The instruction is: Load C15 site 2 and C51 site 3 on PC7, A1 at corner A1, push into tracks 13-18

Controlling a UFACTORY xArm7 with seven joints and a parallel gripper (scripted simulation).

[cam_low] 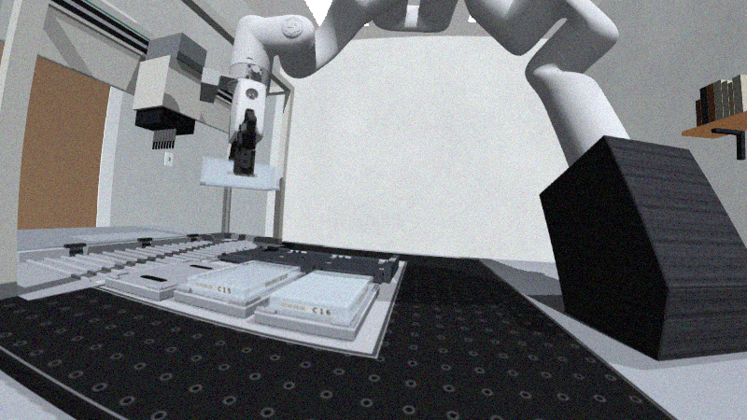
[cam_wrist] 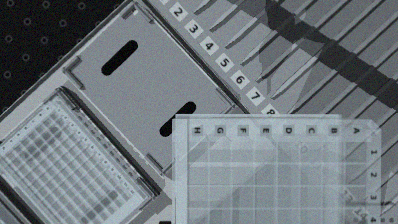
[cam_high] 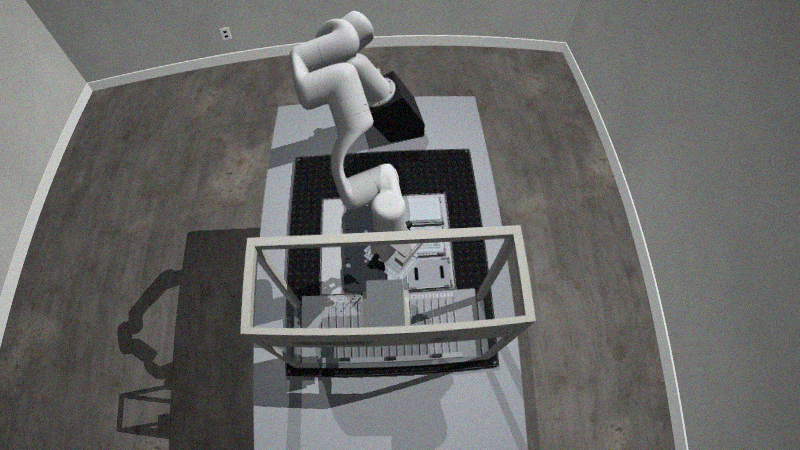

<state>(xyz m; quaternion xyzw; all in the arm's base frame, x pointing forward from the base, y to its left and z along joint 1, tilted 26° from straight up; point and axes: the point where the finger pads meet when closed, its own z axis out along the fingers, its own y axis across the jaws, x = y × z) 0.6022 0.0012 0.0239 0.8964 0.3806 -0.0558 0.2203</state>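
Right now the dark carrier PC7 is 11 cm behind my hand, 7 cm to the right of it and 15 cm below it. Round my hand: nest S2: 11 cm behind, 11 cm to the left, 16 cm below; deep-well block C51: 1 cm below; nest S3: 1 cm ahead, 12 cm to the left, 16 cm below.
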